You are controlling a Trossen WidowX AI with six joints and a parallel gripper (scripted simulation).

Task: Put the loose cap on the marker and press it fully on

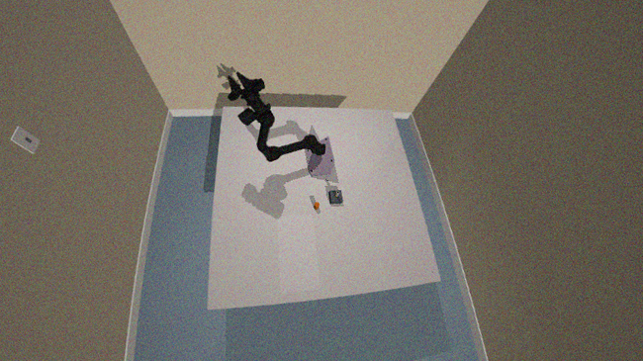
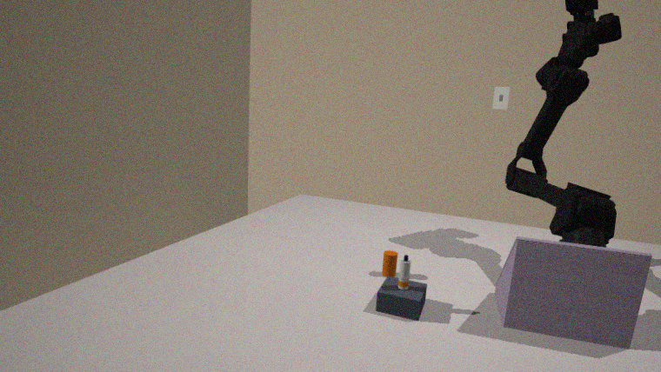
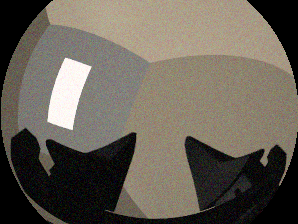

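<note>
My gripper tip is 620 mm above the orange cap, 440 mm to the right of it and 320 mm short of it. Also, from my gripper tip: dark grey holder block: 620 mm below, 560 mm to the left, 250 mm ahead.
</note>
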